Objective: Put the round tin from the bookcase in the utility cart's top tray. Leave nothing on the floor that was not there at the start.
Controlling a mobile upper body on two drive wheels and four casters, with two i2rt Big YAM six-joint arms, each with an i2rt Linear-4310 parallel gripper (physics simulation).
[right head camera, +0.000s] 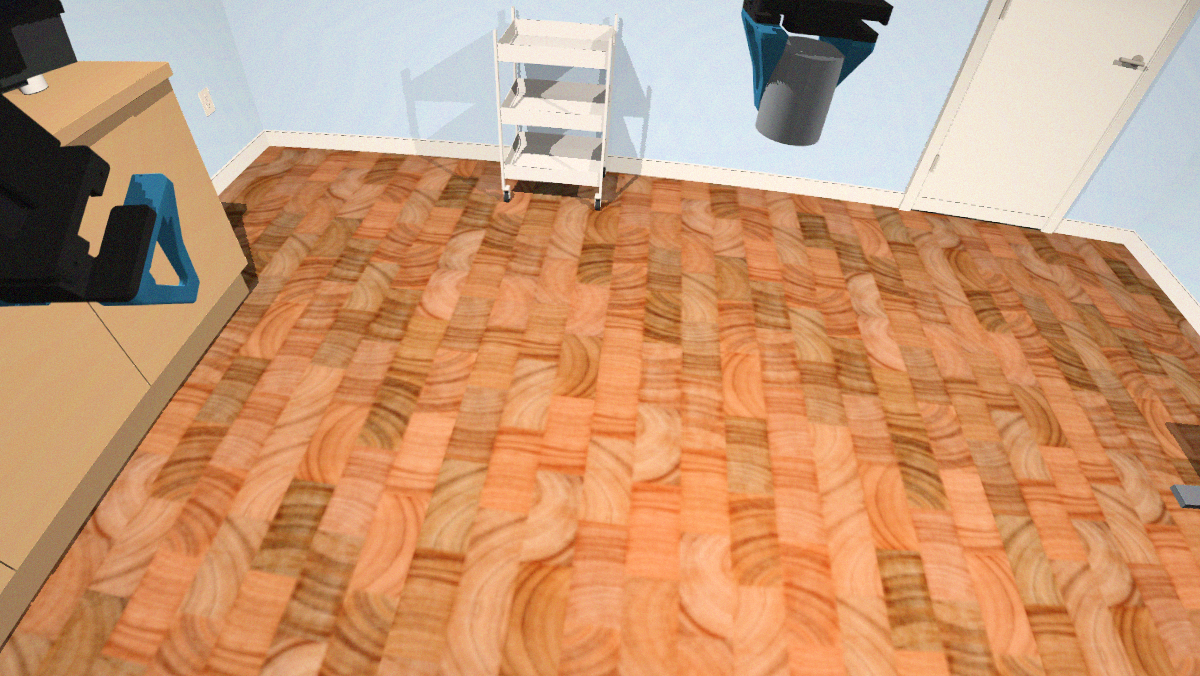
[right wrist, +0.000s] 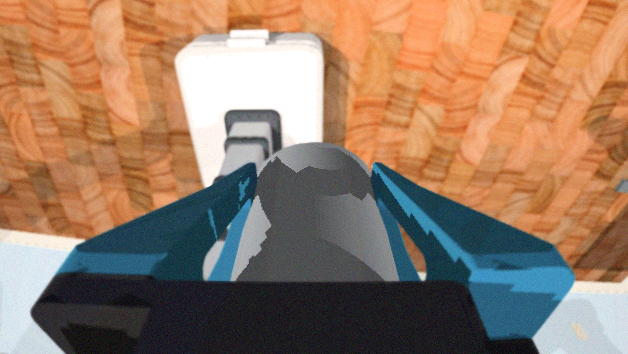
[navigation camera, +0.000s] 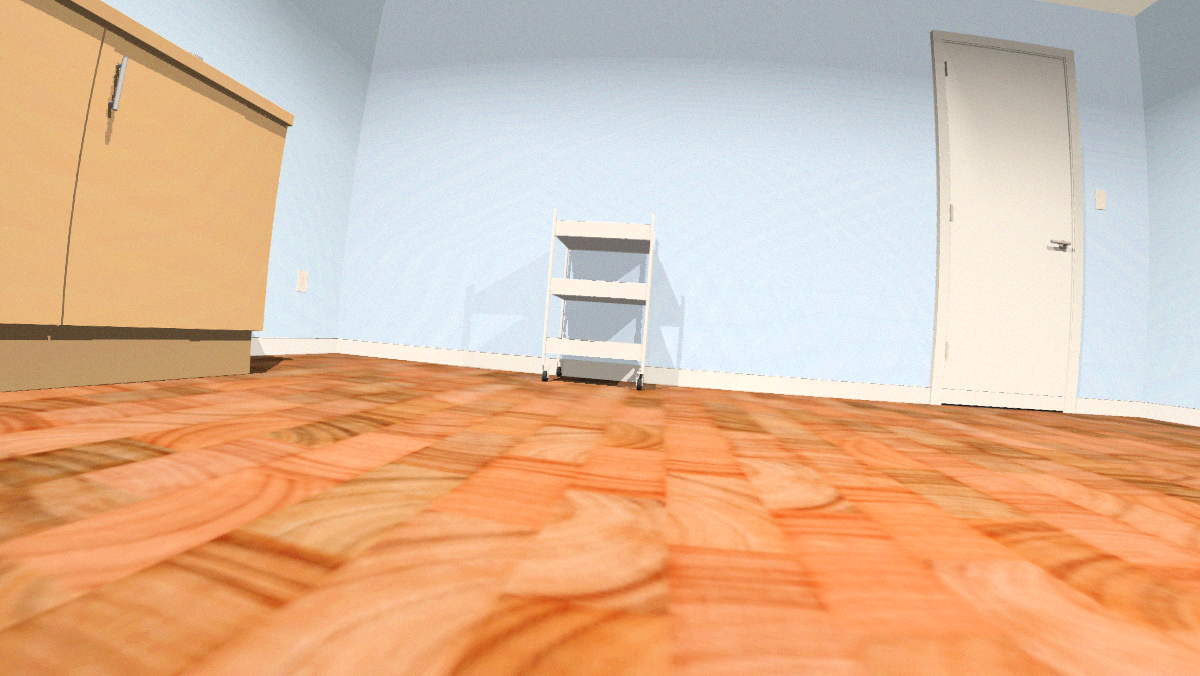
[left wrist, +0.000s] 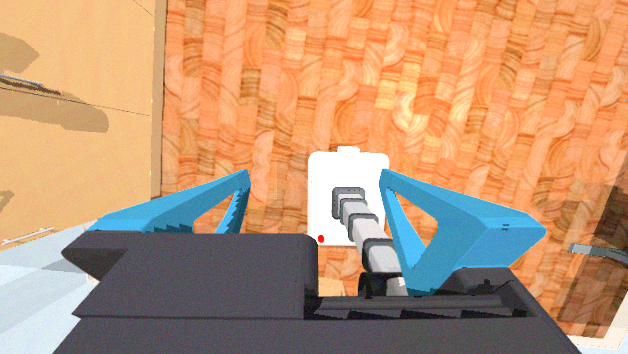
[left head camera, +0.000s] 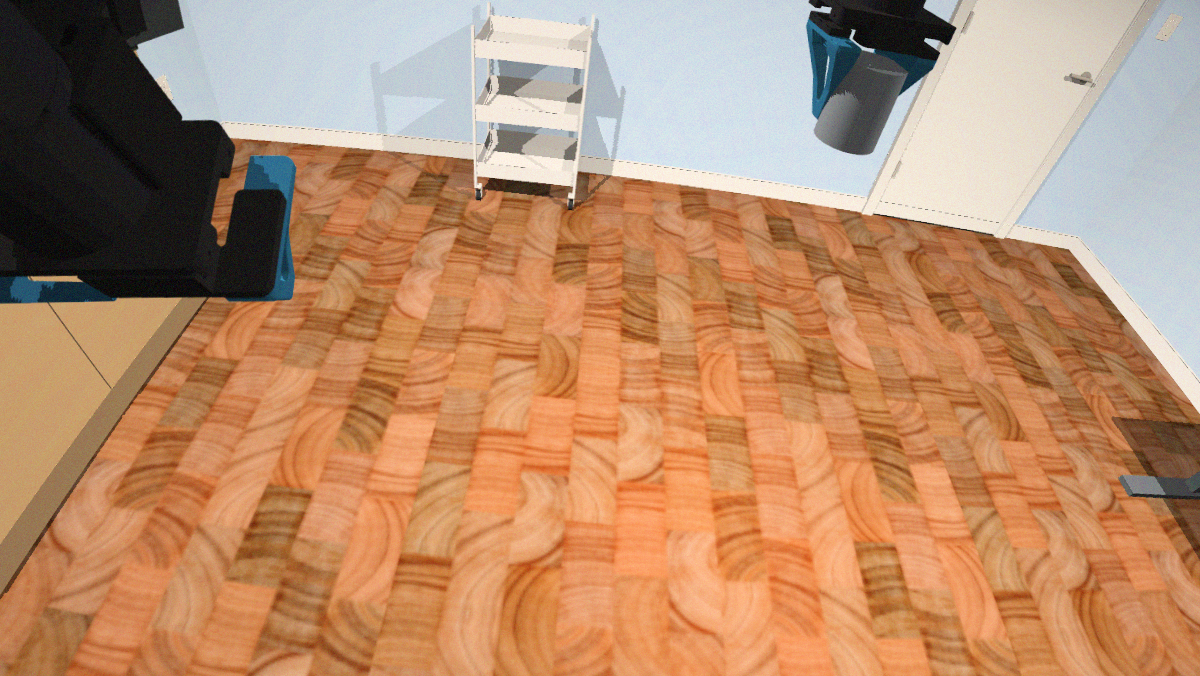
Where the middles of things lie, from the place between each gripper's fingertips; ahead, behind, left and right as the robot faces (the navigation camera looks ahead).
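Labels:
The round grey tin (right head camera: 795,103) is 2 cm behind my right hand and 3 cm above it. Going by its middle, the tin is nearer to my right hand than to my left gripper.
As for my left gripper, it is 20 cm short of the round grey tin, 45 cm to the left of it, and 5 cm below it.

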